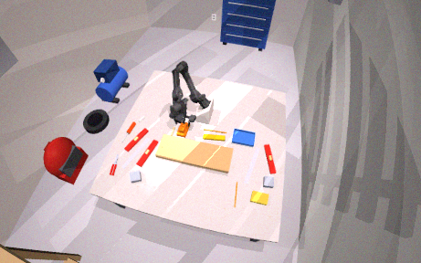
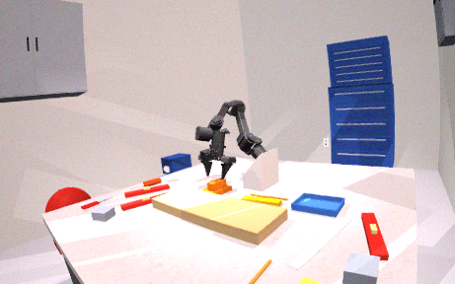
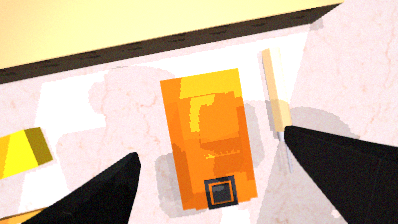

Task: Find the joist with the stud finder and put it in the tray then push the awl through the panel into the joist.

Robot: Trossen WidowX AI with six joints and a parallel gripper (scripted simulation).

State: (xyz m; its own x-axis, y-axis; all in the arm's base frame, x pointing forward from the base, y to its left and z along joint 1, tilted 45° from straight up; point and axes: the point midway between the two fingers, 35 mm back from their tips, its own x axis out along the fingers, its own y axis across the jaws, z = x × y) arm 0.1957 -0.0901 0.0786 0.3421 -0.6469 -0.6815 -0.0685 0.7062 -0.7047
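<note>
My gripper tip is 3 cm above the orange stud finder and 2 cm past it. The rest, counted from my gripper tip: awl (8 cm to the right, 7 cm below); blue tray (45 cm to the left, 9 cm behind, 6 cm below); yellow bar (24 cm to the left, 7 cm below, 2 cm behind).
</note>
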